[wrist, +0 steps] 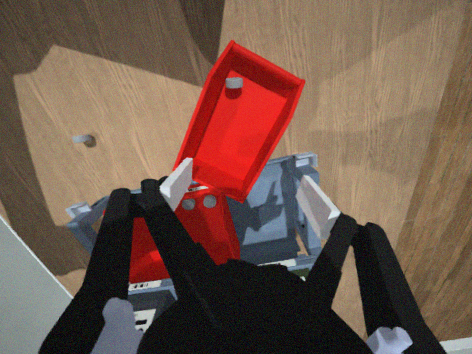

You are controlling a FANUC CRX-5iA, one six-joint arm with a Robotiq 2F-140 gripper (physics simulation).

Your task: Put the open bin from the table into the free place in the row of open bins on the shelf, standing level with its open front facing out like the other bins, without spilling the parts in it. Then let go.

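Places are measured from the arm's base along level axes (x back, y left, z down), in millimetres.
Where they show: gripper, fingertip midpoint: (246, 178).
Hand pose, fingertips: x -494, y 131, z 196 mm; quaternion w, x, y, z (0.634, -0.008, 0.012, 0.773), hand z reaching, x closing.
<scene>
Each offset is from my fingertips to the centre of the thing. "spot": to the spot under its first point. Level surfaces: height alone.
A red open bin {spot: dz +92, dx +53, dy -7 mm} (237, 122) is turned askew and reaches beyond the blue-grey shelf {spot: dz +97, dx -79, dy +86 mm} (289, 192) over the wooden surface; its near end overlaps the shelf in this view. One small grey part {dz +80, dx +107, dy -10 mm} (234, 83) shows in its far end. Another grey part {dz +90, dx +42, dy -261 mm} (82, 138) lies outside the bin, at the left. A second red bin {spot: dz +94, dx -148, dy -61 mm} (215, 225) is in the shelf at the left; two round grey parts {spot: dz +84, dx -88, dy -105 mm} (188, 204) {spot: dz +84, dx -83, dy -65 mm} (209, 201) show at it. Beside it is a bare bay. My gripper (246, 178) is open, with nothing between its pads. What bears the askew bin cannot be told.
The shelf's side walls stand near both fingers. White labels {dz -1, dx -192, dy -177 mm} (145, 285) mark its lower edge, and a dark box {dz -60, dx -249, dy -172 mm} (150, 301) shows below, partly hidden by my gripper. The wooden surface {dz +103 mm} (370, 90) surrounds the shelf. A pale edge runs along the lower left.
</scene>
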